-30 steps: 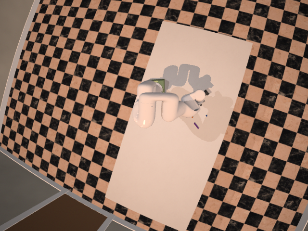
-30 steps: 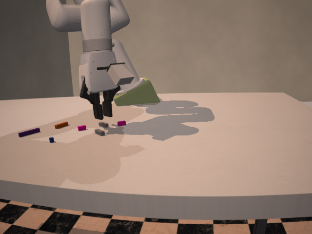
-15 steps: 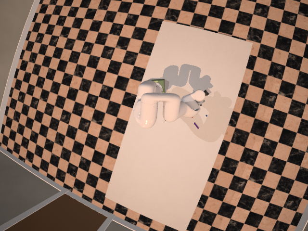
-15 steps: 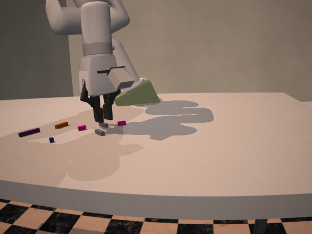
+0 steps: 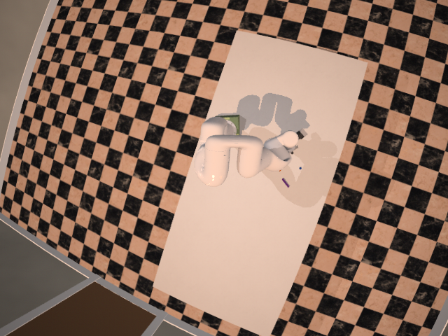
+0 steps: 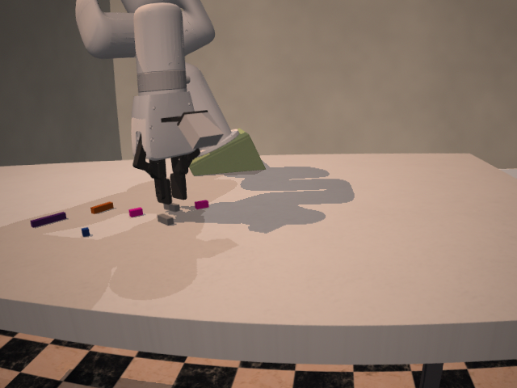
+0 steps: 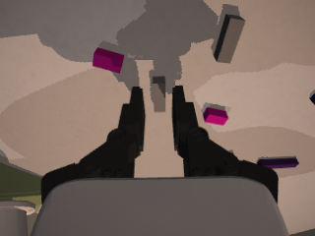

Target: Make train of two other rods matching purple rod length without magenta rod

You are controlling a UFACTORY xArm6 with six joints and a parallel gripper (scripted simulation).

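The orange rod is 130 mm to the right of my hand, 30 mm below it and 10 mm behind it. The rest, counted from my hand: purple rod (200 mm to the right, 60 mm ahead, 30 mm below); then small blue rod (120 mm ahead, 100 mm to the right, 30 mm below).
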